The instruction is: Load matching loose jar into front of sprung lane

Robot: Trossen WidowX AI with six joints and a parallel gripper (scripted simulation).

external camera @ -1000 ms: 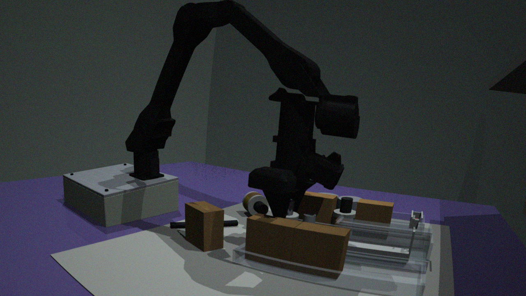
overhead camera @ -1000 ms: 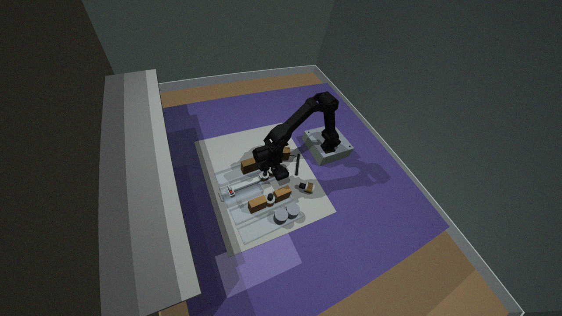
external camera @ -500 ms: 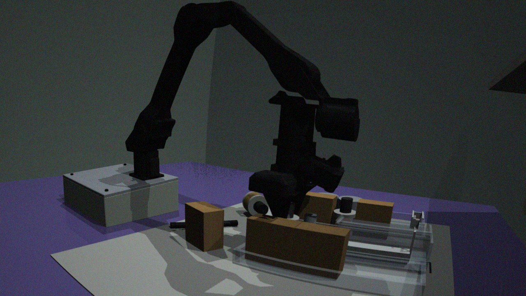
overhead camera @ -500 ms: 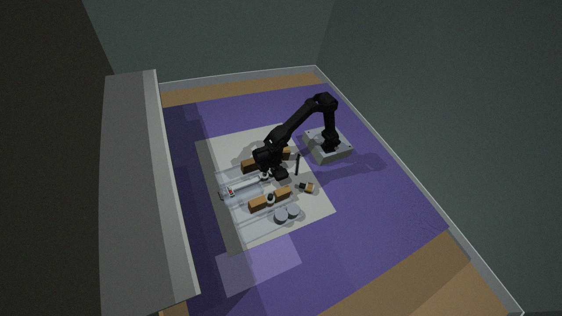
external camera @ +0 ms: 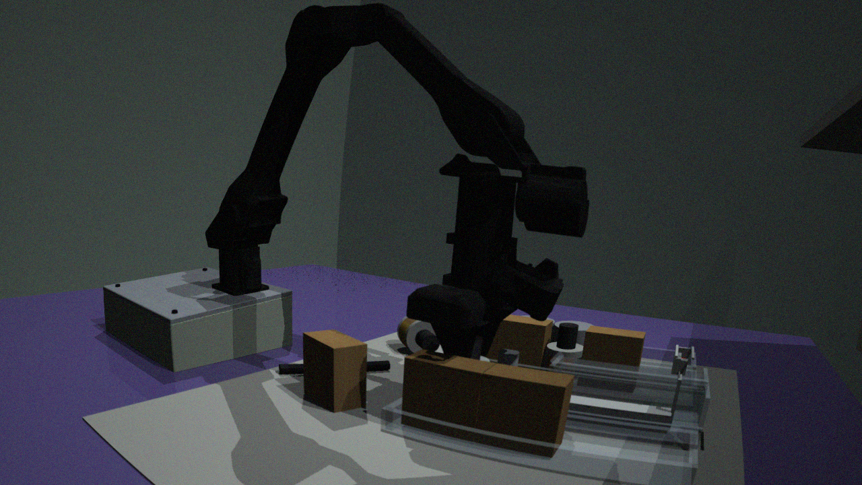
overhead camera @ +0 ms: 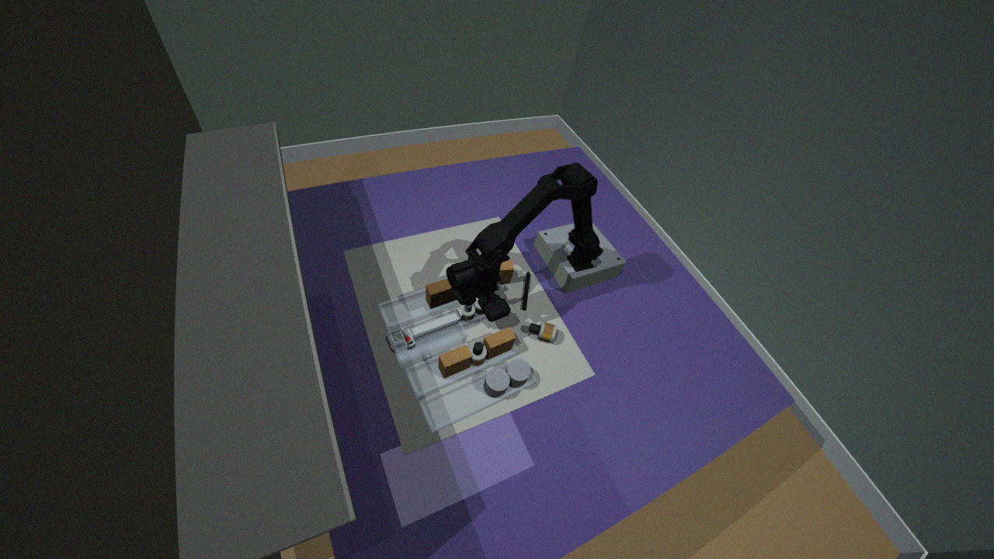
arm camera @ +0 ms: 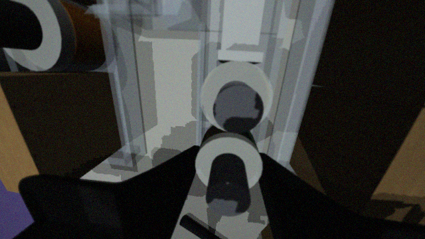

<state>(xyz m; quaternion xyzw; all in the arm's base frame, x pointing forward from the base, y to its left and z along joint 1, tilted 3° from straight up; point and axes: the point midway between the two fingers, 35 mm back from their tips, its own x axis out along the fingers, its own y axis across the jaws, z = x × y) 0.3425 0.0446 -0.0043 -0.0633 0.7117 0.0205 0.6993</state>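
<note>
Right now the brown box is 10 cm to the right of my gripper tip and 10 cm behind it. From my gripper tip the other things lie so: red mark 22 cm ahead, 7 cm to the left, 4 cm above; then black rod 16 cm behind, 3 cm to the right, 3 cm below; then pusher plate 15 cm ahead, 5 cm to the left, 1 cm above.
</note>
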